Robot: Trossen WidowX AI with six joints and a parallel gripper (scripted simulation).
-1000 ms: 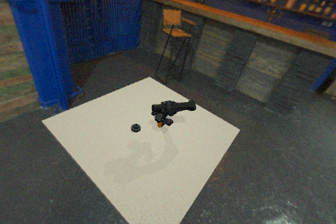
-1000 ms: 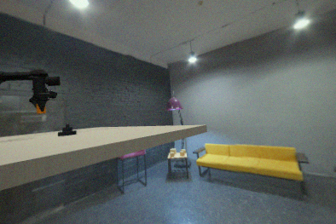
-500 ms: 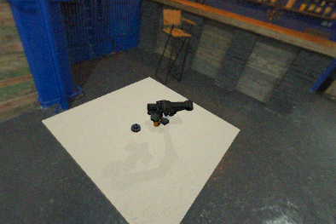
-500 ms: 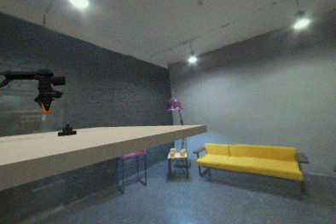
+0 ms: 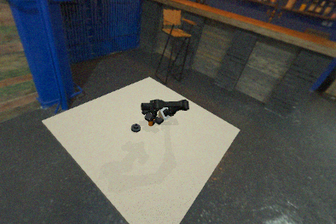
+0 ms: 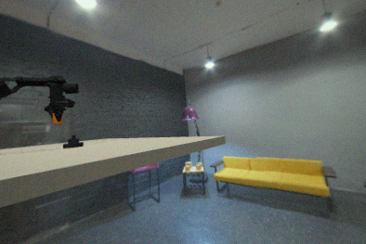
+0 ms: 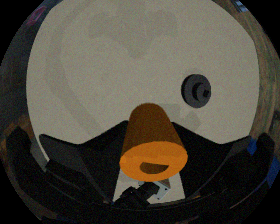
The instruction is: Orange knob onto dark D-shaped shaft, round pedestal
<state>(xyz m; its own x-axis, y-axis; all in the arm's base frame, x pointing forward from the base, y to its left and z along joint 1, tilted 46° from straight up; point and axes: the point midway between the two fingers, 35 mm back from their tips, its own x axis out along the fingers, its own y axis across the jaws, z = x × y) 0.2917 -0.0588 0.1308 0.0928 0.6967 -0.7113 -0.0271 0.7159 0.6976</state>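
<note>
Right now the round pedestal is 30 mm ahead of my gripper tip, 130 mm to the right of it and 110 mm below it. From my gripper tip the other things lie so: orange knob (20 mm above).
</note>
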